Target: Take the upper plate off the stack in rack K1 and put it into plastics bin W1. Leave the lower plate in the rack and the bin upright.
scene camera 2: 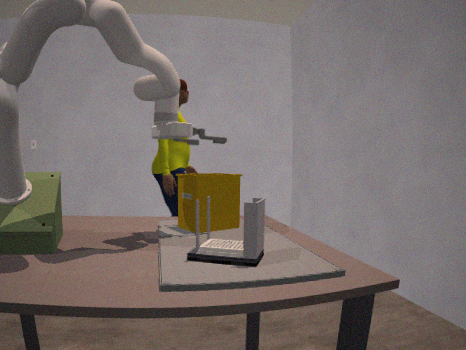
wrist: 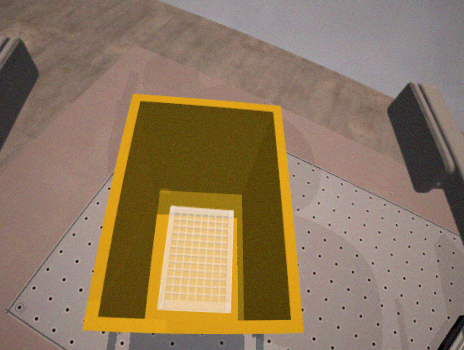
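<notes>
The yellow plastics bin W1 stands upright on the perforated board. In the wrist view a clear-white gridded plate lies inside it, apparently flat on the bottom. Rack K1 has a black base, a grey upright wall and thin posts, and stands in front of the bin in the scene view. A white gridded plate lies low in the rack. My gripper is open and empty, above the bin's rim, with its fingers wide apart.
The grey perforated board lies on the brown table. A green block stands under the arm's base at the left. A person in a yellow top is behind the table, partly hidden by the gripper and bin.
</notes>
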